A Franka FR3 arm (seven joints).
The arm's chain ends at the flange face. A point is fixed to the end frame.
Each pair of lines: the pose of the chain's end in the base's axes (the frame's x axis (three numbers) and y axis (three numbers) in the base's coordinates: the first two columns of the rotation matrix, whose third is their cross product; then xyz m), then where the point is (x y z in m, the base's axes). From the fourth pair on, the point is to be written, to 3 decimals.
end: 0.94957, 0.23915, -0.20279, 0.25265, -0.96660, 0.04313, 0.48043, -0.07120, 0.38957
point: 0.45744 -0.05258 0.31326
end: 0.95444, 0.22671, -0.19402, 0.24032, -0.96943, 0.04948, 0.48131, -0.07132, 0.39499
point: 0.45933 -0.05272 0.31838
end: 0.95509, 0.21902, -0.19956, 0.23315, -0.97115, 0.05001, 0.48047, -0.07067, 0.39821
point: 0.45822 -0.05205 0.32169
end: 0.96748, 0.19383, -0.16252, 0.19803, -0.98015, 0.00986, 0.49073, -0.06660, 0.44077
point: 0.471 -0.044 0.365
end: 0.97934, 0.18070, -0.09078, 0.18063, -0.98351, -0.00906, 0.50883, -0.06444, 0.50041
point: 0.495 -0.039 0.424
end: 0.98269, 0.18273, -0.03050, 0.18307, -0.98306, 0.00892, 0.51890, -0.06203, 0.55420
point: 0.510 -0.037 0.477
